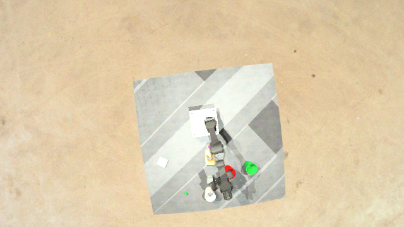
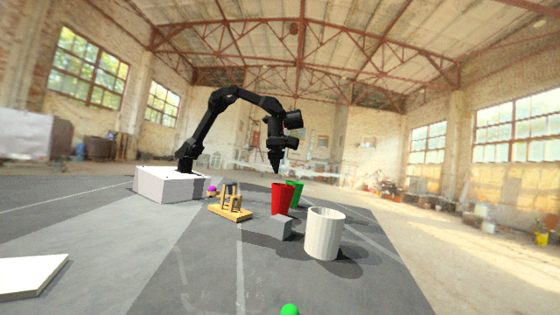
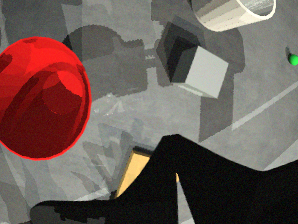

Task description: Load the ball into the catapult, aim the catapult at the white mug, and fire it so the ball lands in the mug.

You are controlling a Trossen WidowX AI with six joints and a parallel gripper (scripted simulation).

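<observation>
The magenta ball is 24 cm behind my gripper tip, 10 cm below it and 5 cm to the right of it. Round my gripper tip: grey cube (14 cm below, 7 cm to the right, 7 cm ahead); then red cup (13 cm below, 9 cm to the left, 1 cm behind); then wooden catapult (17 cm behind, 11 cm below, 4 cm to the right).
</observation>
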